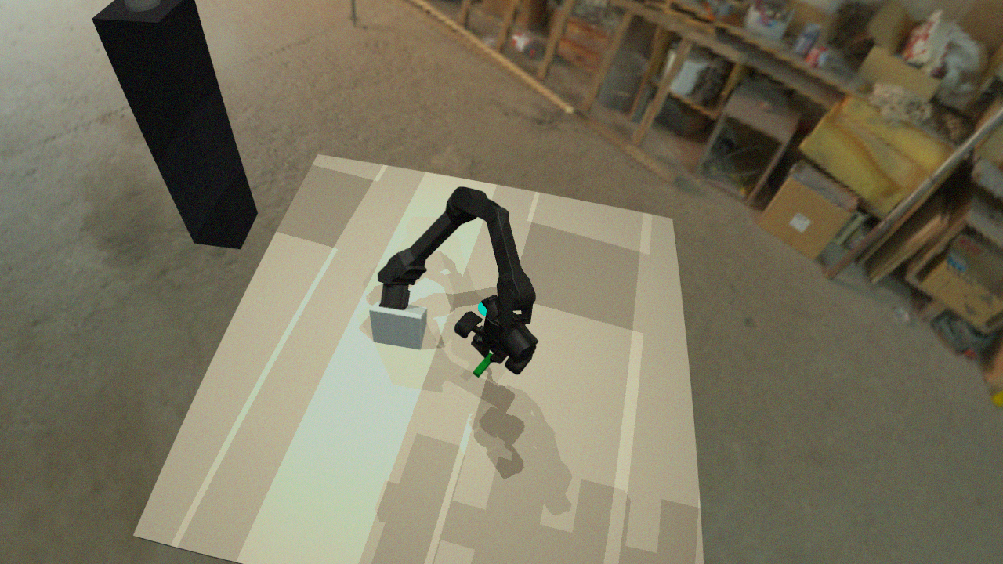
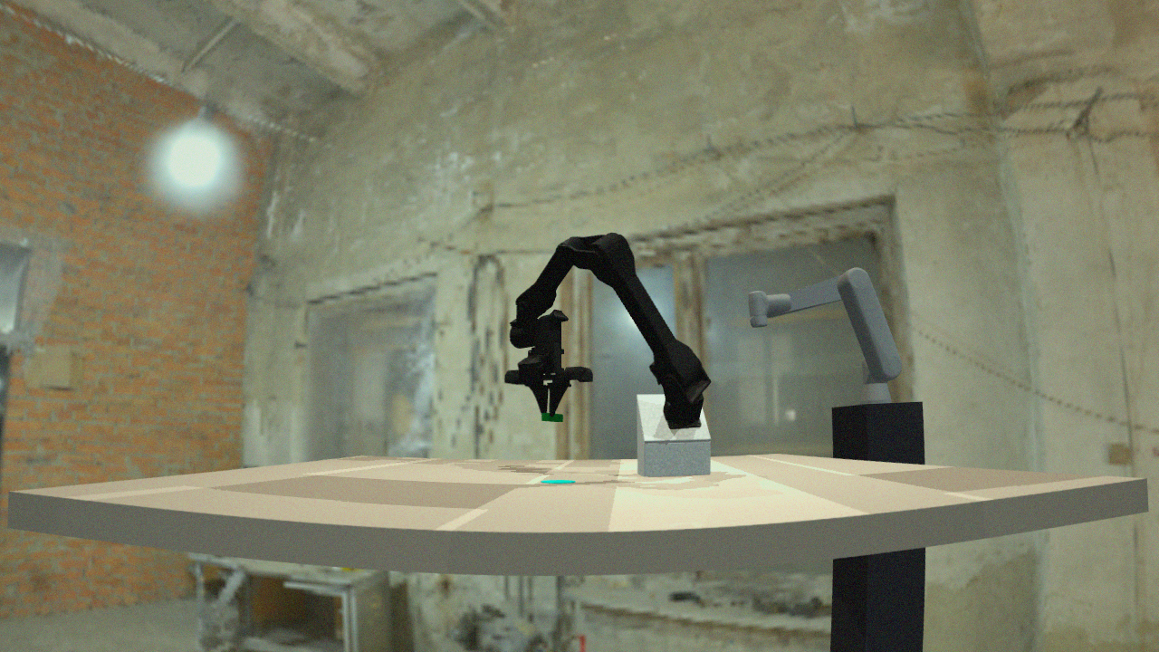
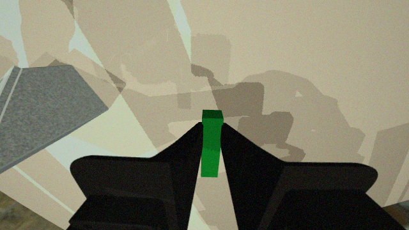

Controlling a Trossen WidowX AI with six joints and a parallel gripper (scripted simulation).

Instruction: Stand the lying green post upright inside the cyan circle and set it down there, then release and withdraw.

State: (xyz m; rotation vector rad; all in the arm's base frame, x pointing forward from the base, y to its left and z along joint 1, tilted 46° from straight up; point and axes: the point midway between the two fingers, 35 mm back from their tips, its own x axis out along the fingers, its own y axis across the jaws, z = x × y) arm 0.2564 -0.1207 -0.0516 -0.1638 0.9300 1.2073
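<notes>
Right now my gripper tip is 20 mm to the left of the green post and 10 mm past it. From my gripper tip the other things lie so: cyan circle 230 mm to the left, 120 mm below, 10 mm behind.
</notes>
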